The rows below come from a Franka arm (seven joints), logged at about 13 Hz.
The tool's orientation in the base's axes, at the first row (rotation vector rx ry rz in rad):
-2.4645 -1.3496 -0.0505
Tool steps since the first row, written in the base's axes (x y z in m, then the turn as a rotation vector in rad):
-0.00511 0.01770 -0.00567 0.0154 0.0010 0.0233
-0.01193 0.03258 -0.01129 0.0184 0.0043 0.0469
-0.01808 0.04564 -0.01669 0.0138 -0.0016 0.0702
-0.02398 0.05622 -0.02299 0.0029 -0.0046 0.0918
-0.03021 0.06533 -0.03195 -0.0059 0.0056 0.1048
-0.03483 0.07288 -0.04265 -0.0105 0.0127 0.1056
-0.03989 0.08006 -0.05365 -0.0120 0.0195 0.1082
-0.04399 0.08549 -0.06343 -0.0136 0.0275 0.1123
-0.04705 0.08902 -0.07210 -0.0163 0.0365 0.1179
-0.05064 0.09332 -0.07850 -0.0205 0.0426 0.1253
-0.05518 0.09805 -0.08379 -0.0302 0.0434 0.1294
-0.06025 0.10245 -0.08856 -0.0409 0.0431 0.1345
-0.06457 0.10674 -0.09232 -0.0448 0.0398 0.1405
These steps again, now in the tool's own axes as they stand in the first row. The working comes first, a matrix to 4 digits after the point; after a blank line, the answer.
The tool's axes in the first row as the columns of a matrix, in the base's axes (used below as rounded here):
0.5507 0.8252 -0.1255
0.8135 -0.4969 0.3020
0.1869 -0.2685 -0.9450

0.01053 -0.01149 0.01134 0.0136 0.0060 -0.0236
0.01782 -0.02300 0.02201 0.0224 0.0005 -0.0453
0.02405 -0.03312 0.03182 0.0194 -0.0067 -0.0686
0.02823 -0.04155 0.04171 0.0150 -0.0200 -0.0885
0.03054 -0.04881 0.05371 0.0209 -0.0358 -0.0966
0.03214 -0.05350 0.06669 0.0243 -0.0433 -0.0946
0.03313 -0.05829 0.07988 0.0295 -0.0486 -0.0949
0.03347 -0.06175 0.09128 0.0359 -0.0550 -0.0961
0.03303 -0.06370 0.10092 0.0428 -0.0632 -0.0983
0.03336 -0.06708 0.10872 0.0468 -0.0717 -0.1030
0.03372 -0.07176 0.11572 0.0429 -0.0812 -0.1054
0.03361 -0.07685 0.12219 0.0377 -0.0913 -0.1090
0.03402 -0.08153 0.12758 0.0340 -0.0945 -0.1151

